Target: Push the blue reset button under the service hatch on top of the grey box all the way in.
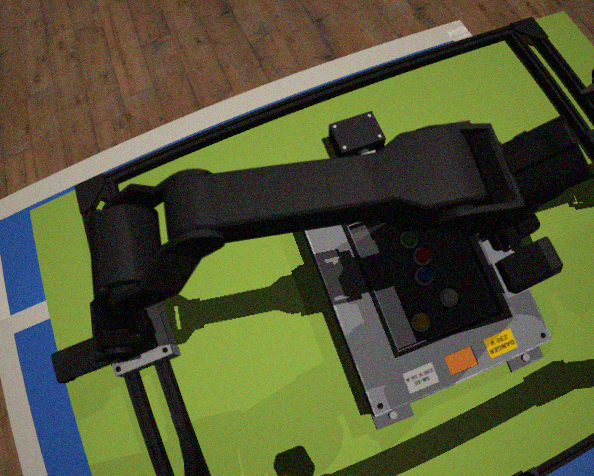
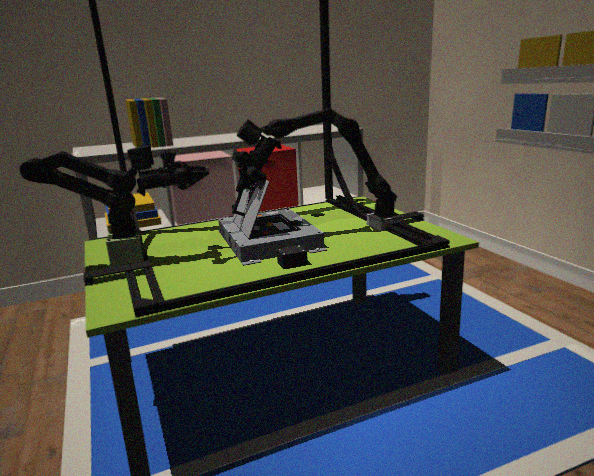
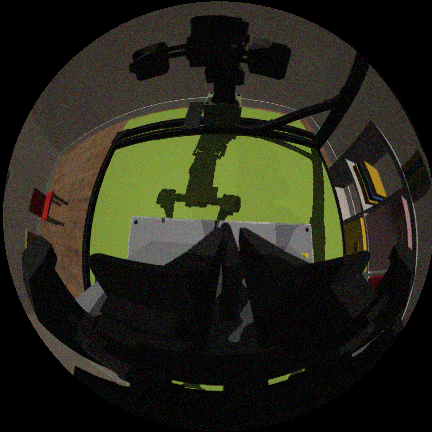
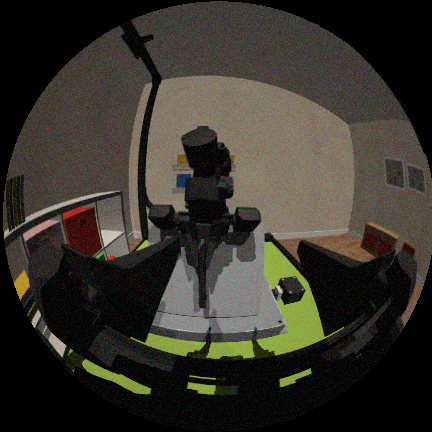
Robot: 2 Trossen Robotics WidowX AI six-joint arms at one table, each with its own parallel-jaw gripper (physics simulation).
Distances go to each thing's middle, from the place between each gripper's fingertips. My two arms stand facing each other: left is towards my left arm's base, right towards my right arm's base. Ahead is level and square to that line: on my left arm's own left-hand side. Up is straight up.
Now: left hand 6 cm above the service hatch (image 2: 248,202) and 3 cm to the right of it.
Right now my right hand is 15 cm above the service hatch, 13 cm to the right of it and 4 cm past it.
